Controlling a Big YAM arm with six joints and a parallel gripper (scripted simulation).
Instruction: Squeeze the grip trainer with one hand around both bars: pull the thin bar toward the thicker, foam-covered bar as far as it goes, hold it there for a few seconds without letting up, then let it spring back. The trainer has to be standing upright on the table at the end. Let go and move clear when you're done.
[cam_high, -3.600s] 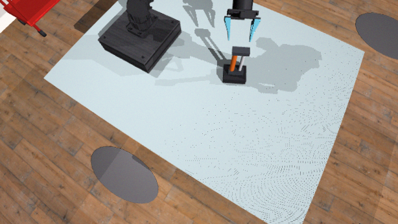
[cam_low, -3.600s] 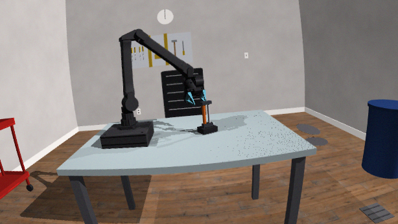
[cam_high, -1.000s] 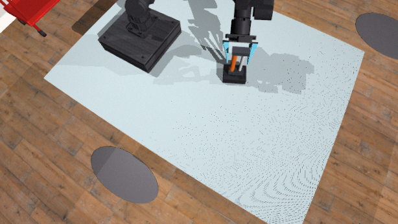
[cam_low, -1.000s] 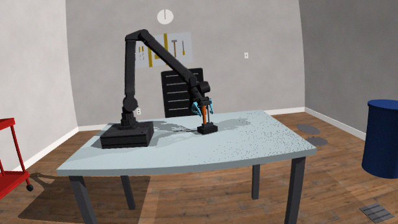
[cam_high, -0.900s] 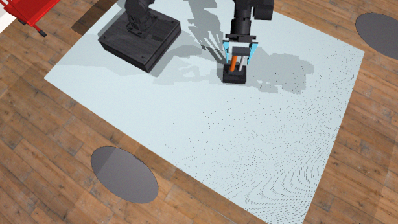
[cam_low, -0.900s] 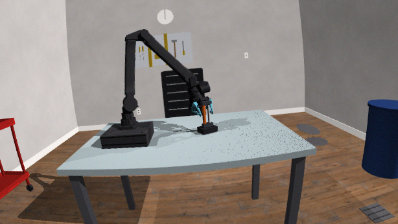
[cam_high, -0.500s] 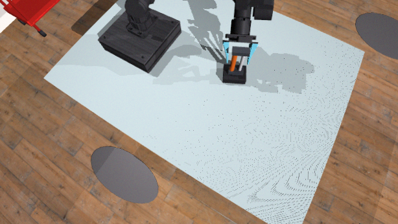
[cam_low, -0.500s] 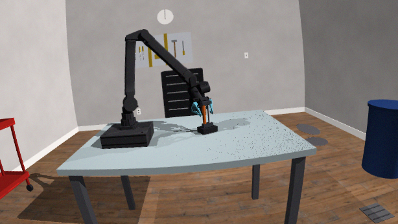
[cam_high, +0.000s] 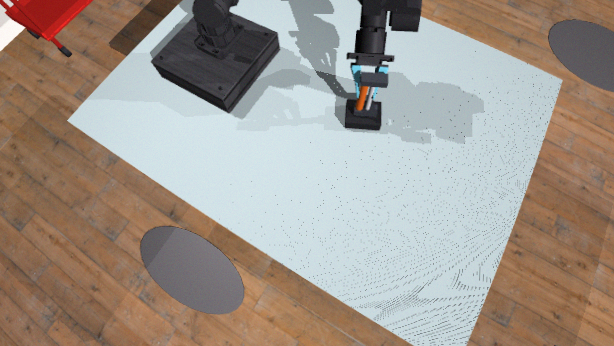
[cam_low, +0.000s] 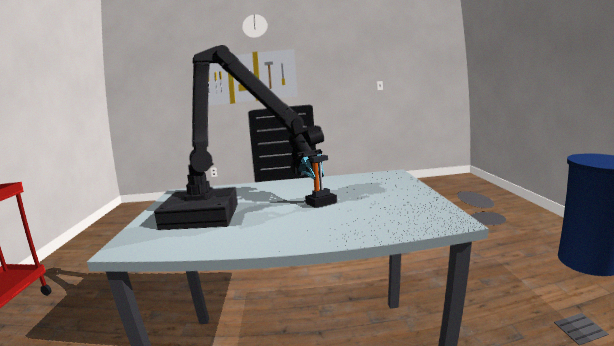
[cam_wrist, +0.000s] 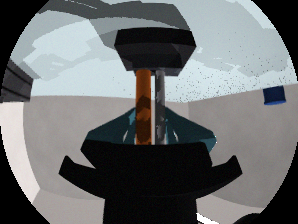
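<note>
The thin grey bar is 10 mm ahead of my hand. The rest, counted from my hand: grip trainer (10 mm below, 10 mm ahead).
</note>
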